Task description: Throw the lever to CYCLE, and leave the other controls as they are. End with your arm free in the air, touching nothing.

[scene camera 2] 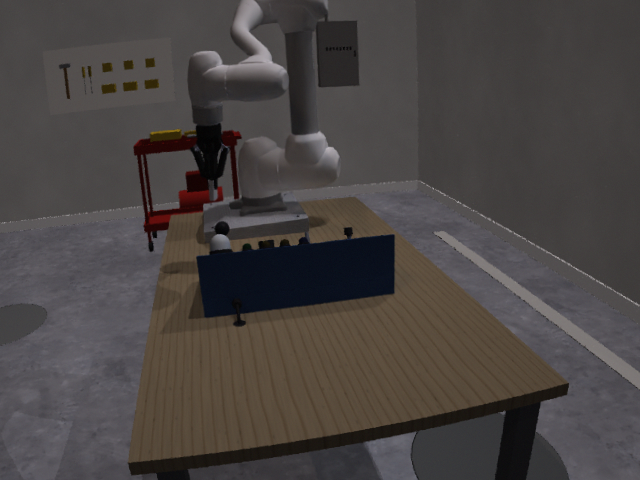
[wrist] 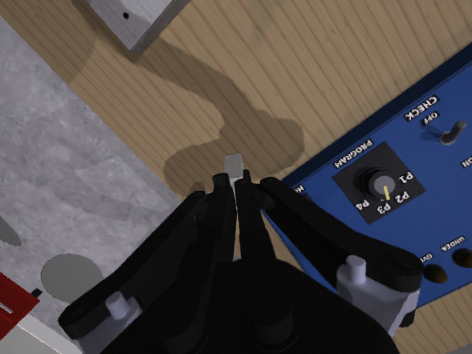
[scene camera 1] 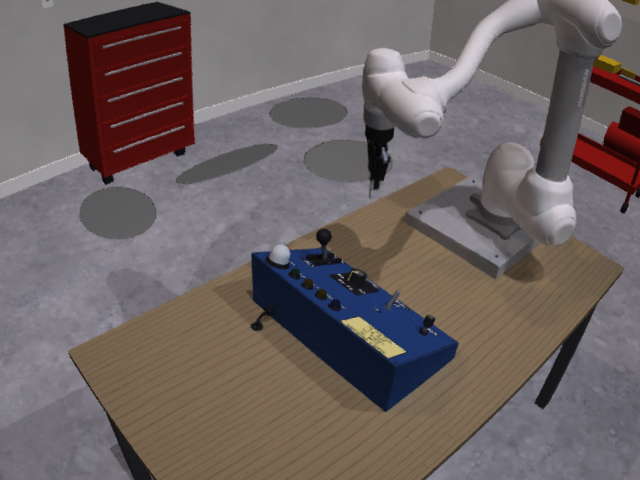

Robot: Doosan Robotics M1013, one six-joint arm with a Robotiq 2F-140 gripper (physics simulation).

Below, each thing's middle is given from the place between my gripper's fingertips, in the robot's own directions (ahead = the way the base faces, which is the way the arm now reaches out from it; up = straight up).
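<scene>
You'd find the blue control box (scene camera 2: 269, 278) 11 cm below my hand, and it's 27 cm ahead of my hand and 21 cm to the left of it too.
</scene>
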